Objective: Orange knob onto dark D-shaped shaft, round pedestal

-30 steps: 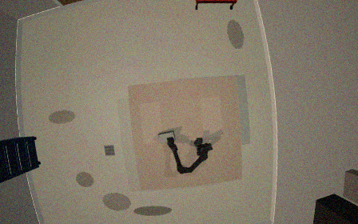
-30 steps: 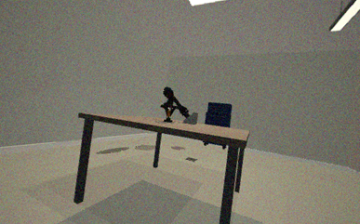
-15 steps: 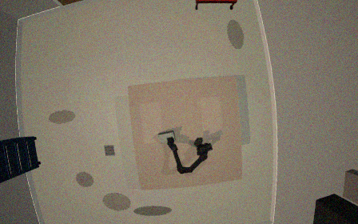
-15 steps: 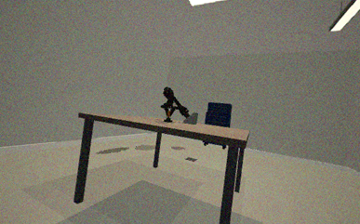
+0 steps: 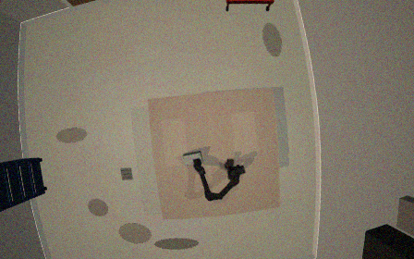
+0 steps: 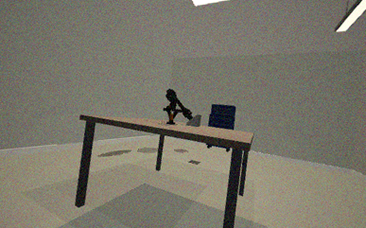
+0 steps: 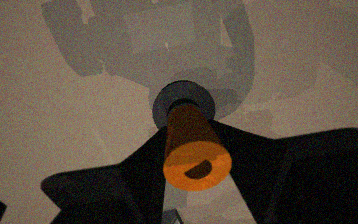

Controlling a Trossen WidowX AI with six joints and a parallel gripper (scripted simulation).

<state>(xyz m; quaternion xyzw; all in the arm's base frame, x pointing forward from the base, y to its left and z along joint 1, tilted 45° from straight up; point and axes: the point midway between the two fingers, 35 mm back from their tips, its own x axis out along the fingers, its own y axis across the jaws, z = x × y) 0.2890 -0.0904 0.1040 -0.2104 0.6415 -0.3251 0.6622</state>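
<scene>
The orange knob is 2 cm above my gripper tip. Round my gripper tip: pedestal: 2 cm below.
</scene>
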